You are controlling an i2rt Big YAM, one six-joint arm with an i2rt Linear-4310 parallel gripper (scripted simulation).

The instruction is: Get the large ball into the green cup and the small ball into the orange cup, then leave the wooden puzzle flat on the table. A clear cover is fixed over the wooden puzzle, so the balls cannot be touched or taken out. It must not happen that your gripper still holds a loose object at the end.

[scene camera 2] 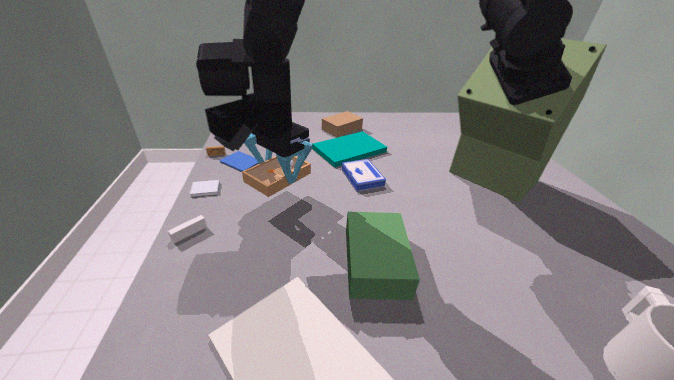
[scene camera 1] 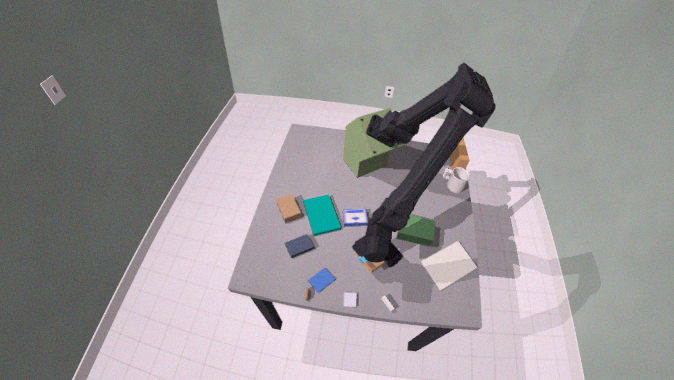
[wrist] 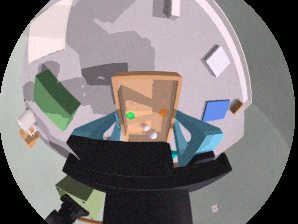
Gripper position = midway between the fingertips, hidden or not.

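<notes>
My gripper (scene camera 2: 278, 175) is visible to me, and so is a wooden puzzle (scene camera 2: 267, 177), (wrist: 147, 101). I can see a teal slab (scene camera 2: 357, 146), (scene camera 1: 321, 214) as well as a white slab (scene camera 2: 291, 326), (scene camera 1: 445, 267). A green block (scene camera 2: 381, 265) is there too, and I also see a tan block (scene camera 2: 344, 123).
</notes>
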